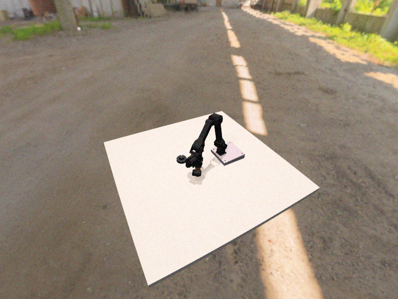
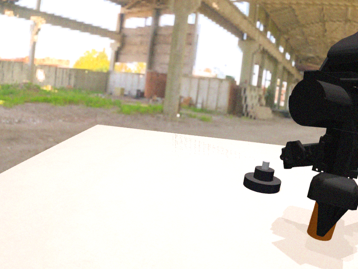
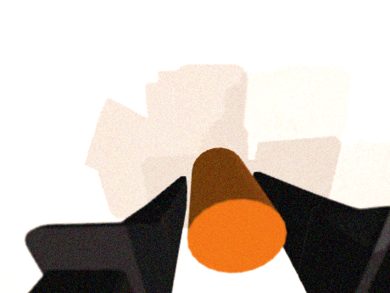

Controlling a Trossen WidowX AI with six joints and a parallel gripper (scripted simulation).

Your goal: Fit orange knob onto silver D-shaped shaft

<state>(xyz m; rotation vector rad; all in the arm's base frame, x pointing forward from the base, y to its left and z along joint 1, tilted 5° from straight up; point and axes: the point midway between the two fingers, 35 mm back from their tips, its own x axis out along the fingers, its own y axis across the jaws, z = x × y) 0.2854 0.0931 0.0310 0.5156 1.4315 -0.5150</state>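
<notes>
Right now my gripper tip is 3 cm below the orange knob. From my gripper tip the other things lie so: black round pedestal (21 cm to the right, 2 cm ahead, 2 cm above).
</notes>
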